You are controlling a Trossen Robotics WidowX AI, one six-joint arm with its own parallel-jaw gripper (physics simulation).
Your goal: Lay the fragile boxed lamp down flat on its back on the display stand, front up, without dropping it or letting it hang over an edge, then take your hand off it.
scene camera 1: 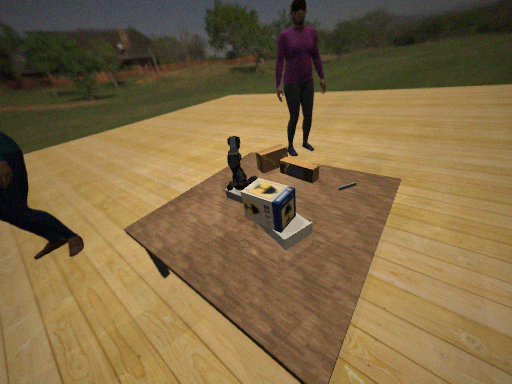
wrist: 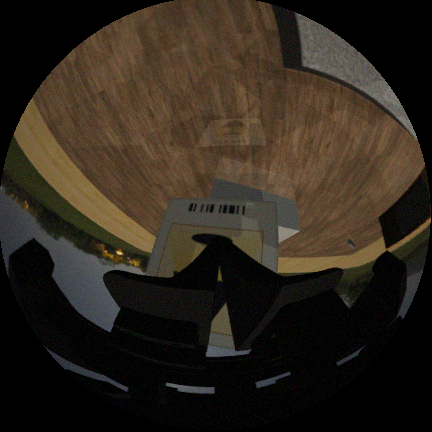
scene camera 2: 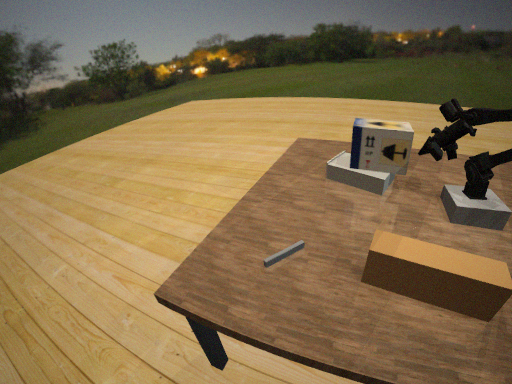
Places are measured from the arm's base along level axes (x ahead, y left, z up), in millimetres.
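Where they show: gripper, between the fingertips: (wrist: 218, 242) (scene camera 2: 418, 154); arm's base, origin of its link: (scene camera 2: 474, 195).
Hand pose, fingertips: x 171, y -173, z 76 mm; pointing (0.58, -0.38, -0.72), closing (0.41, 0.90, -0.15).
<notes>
Things, the pixels of their top centre, and the offset from my fingertips. "spot": a spot on its surface instead. Level surfaces: height alone.
- block, a spot on its surface: (scene camera 2: 435, 275) spot: dx +124, dy +581, dz -51 mm
- thin grey bar, centre of its top: (scene camera 2: 284, 250) (wrist: 351, 246) (scene camera 1: 347, 184) dx +470, dy +471, dz -120 mm
- brown table, height of its surface: dz -142 mm
The boxed lamp (scene camera 1: 257, 210) (scene camera 2: 382, 147) (wrist: 185, 250), white with one blue side, rests on the grey display stand (scene camera 1: 298, 234) (scene camera 2: 356, 176) (wrist: 288, 215). A lamp picture faces up in scene camera 1, and the blue side faces away from the arm. In scene camera 2 the box's end nearest the arm reaches past the stand. My gripper (scene camera 2: 423, 150) (wrist: 218, 242) is shut and empty, beside the box's near side in scene camera 2. In the wrist view its fingertips overlap the barcode face; contact cannot be told. In scene camera 1 the box partly hides the gripper.
Two brown blocks (scene camera 1: 271, 159) (scene camera 1: 300, 170) stand near the arm's grey base (scene camera 2: 475, 212); one block (scene camera 2: 435, 275) is large in scene camera 2. A thin grey bar (scene camera 1: 347, 186) (scene camera 2: 284, 254) (wrist: 351, 244) lies on the brown table (scene camera 1: 300, 300) (scene camera 2: 240, 285). Two people stand beyond the table.
</notes>
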